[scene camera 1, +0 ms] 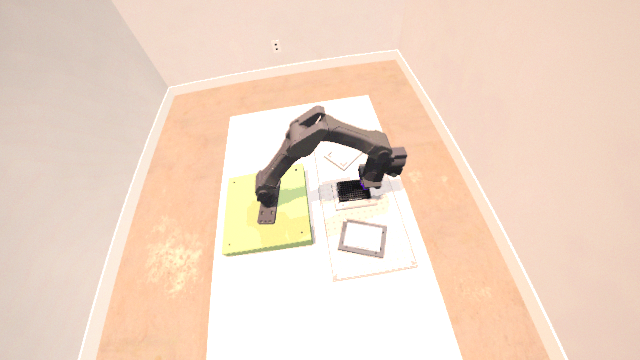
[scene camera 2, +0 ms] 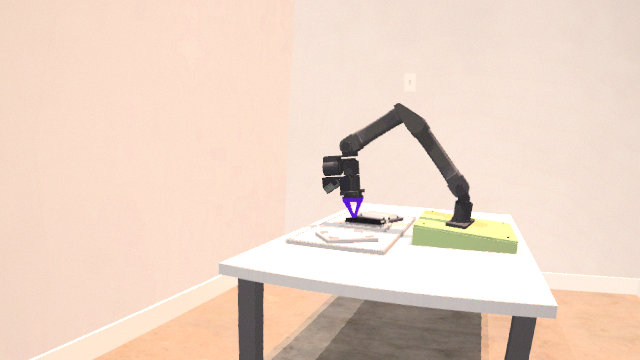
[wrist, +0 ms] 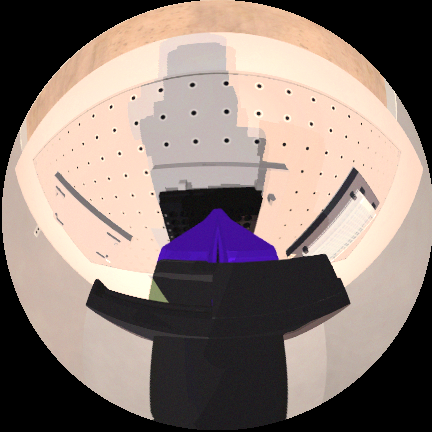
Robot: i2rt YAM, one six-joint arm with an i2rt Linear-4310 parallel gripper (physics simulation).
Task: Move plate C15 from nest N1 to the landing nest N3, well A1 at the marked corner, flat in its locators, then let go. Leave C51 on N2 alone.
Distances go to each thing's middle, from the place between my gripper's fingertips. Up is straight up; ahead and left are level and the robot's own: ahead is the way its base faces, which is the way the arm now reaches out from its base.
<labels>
The black plate (wrist: 181,209) is 50 mm behind my hand and 10 mm below it. From my hand the other things lie so: grey-framed white plate (scene camera 1: 360,236) (190 mm to the right, 20 mm behind, 10 mm below).
</labels>
